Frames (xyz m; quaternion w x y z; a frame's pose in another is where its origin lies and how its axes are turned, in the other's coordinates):
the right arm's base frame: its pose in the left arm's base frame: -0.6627 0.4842 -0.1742 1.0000 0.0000 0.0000 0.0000
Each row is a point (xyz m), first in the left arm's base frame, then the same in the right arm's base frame.
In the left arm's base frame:
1: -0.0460 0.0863 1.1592
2: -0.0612 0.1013 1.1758
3: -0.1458 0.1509 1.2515
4: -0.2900 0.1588 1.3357
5: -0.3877 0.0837 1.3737
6: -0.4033 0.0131 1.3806
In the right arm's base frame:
1: 0.6167 -0.3979 1.3334
2: 0.6015 -0.3829 1.3500
3: 0.5169 -0.3333 1.4257
4: 0.3727 -0.3254 1.5099
5: 0.2750 -0.4005 1.5479
6: 0.2594 -0.4711 1.5548

